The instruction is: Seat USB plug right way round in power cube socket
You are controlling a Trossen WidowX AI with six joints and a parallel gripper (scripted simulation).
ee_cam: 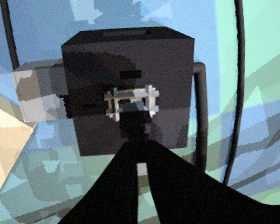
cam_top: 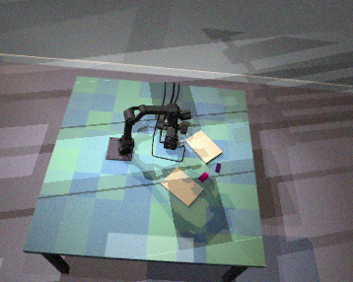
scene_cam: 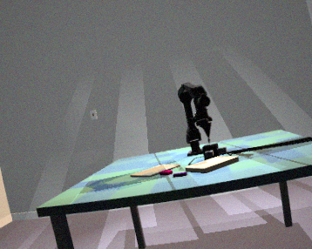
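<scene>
Now: gripper tip 20 mm above the metal USB plug. From my gripper tip the other things lie so: purple block: 320 mm ahead, 130 mm to the right, 120 mm below; magenta block: 230 mm ahead, 210 mm to the right, 120 mm below.
</scene>
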